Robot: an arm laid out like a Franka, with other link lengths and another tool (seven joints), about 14 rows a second.
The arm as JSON. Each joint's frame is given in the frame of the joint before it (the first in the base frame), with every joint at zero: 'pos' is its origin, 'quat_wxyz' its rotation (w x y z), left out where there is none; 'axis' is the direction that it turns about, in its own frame. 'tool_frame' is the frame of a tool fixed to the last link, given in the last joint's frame.
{
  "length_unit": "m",
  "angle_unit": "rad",
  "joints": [
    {
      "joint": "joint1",
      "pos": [
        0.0,
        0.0,
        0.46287
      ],
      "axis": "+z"
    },
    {
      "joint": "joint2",
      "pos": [
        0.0,
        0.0,
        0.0
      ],
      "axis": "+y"
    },
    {
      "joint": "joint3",
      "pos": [
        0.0,
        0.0,
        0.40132
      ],
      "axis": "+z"
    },
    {
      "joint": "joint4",
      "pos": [
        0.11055,
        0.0,
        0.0
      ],
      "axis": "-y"
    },
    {
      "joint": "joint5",
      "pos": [
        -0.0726,
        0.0,
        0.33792
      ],
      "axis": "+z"
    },
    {
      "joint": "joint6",
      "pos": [
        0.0,
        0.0,
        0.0
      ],
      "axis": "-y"
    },
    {
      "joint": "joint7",
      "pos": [
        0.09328,
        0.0,
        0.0
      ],
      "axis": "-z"
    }
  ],
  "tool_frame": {
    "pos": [
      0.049,
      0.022,
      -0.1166
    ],
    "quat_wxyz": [
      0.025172,
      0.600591,
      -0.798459,
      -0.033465
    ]
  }
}
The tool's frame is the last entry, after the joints.
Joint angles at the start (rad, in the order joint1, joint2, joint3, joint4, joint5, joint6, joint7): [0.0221 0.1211 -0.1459 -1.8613 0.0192 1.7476 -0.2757]
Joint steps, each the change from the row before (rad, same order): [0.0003 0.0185 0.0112 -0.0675 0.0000 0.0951 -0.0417]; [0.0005 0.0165 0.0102 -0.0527 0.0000 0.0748 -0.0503]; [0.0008 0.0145 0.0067 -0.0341 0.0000 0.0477 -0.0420]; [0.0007 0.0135 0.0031 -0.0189 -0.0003 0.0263 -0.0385]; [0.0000 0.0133 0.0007 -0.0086 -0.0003 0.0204 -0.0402]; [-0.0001 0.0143 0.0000 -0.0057 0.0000 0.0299 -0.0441]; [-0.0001 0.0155 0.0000 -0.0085 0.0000 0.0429 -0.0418]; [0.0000 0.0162 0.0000 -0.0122 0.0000 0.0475 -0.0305]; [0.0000 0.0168 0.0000 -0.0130 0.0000 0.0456 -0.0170]
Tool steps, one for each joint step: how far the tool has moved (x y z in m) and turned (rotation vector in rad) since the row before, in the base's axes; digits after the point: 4 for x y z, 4 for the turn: [0.0004 0.0081 -0.0306 0.0064 -0.0099 0.0509]; [-0.0018 0.0081 -0.0246 0.0091 -0.0065 0.0588]; [-0.0022 0.0060 -0.0179 0.0080 0.0002 0.0479]; [-0.0017 0.0037 -0.0130 0.0075 0.0055 0.0412]; [0.0000 0.0018 -0.0091 0.0073 0.0010 0.0400]; [0.0019 0.0013 -0.0075 0.0069 -0.0104 0.0430]; [0.0027 0.0010 -0.0082 0.0047 -0.0191 0.0410]; [0.0024 0.0006 -0.0097 0.0017 -0.0191 0.0302]; [0.0021 0.0002 -0.0106 -0.0009 -0.0157 0.0171]
